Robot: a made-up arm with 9 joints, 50 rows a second.
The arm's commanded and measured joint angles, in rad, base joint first. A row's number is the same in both.
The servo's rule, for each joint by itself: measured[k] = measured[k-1] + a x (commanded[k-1-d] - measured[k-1]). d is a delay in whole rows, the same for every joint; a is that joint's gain. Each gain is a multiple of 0.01, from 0.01 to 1. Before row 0 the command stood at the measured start. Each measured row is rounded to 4 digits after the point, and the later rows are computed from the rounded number. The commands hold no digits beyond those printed.
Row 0, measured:
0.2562 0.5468 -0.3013 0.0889 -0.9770 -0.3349 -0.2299 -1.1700 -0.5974
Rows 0 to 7, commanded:
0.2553 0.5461 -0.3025 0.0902 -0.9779 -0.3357 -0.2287 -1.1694 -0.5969
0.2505 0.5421 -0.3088 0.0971 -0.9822 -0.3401 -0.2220 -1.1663 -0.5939
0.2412 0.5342 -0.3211 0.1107 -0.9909 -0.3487 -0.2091 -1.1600 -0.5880
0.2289 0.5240 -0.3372 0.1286 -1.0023 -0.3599 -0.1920 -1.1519 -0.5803
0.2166 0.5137 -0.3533 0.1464 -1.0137 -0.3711 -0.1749 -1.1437 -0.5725
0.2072 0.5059 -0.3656 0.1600 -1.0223 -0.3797 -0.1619 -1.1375 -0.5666
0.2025 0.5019 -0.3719 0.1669 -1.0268 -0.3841 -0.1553 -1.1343 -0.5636
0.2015 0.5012 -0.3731 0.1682 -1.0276 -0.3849 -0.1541 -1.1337 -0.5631
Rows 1 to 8, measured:
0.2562 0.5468 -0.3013 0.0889 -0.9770 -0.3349 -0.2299 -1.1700 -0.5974
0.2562 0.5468 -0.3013 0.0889 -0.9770 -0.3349 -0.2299 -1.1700 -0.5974
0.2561 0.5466 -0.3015 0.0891 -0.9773 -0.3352 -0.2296 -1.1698 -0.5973
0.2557 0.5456 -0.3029 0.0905 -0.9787 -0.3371 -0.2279 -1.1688 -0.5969
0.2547 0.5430 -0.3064 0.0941 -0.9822 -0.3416 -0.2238 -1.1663 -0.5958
0.2529 0.5386 -0.3123 0.1003 -0.9880 -0.3487 -0.2168 -1.1623 -0.5939
0.2504 0.5329 -0.3201 0.1086 -0.9955 -0.3574 -0.2076 -1.1571 -0.5913
0.2474 0.5267 -0.3287 0.1179 -1.0033 -0.3661 -0.1975 -1.1516 -0.5883
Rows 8 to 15, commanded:
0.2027 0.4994 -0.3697 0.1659 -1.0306 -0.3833 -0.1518 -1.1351 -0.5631
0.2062 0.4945 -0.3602 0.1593 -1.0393 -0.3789 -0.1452 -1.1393 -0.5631
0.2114 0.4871 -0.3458 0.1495 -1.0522 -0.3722 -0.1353 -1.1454 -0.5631
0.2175 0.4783 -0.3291 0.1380 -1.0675 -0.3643 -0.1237 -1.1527 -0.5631
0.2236 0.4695 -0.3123 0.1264 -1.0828 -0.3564 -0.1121 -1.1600 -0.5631
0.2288 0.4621 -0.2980 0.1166 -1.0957 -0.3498 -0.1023 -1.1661 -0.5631
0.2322 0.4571 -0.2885 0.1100 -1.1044 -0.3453 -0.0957 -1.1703 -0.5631
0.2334 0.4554 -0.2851 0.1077 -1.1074 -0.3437 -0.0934 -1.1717 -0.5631
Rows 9 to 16, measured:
0.2443 0.5210 -0.3369 0.1267 -1.0101 -0.3731 -0.1882 -1.1468 -0.5853
0.2413 0.5164 -0.3438 0.1342 -1.0152 -0.3777 -0.1807 -1.1431 -0.5826
0.2386 0.5125 -0.3487 0.1399 -1.0197 -0.3799 -0.1743 -1.1409 -0.5803
0.2363 0.5084 -0.3509 0.1434 -1.0254 -0.3795 -0.1679 -1.1405 -0.5782
0.2346 0.5035 -0.3499 0.1445 -1.0332 -0.3767 -0.1607 -1.1419 -0.5764
0.2334 0.4977 -0.3459 0.1433 -1.0431 -0.3719 -0.1526 -1.1449 -0.5748
0.2327 0.4912 -0.3395 0.1403 -1.0546 -0.3659 -0.1437 -1.1491 -0.5734
0.2324 0.4845 -0.3316 0.1360 -1.0665 -0.3596 -0.1346 -1.1539 -0.5722

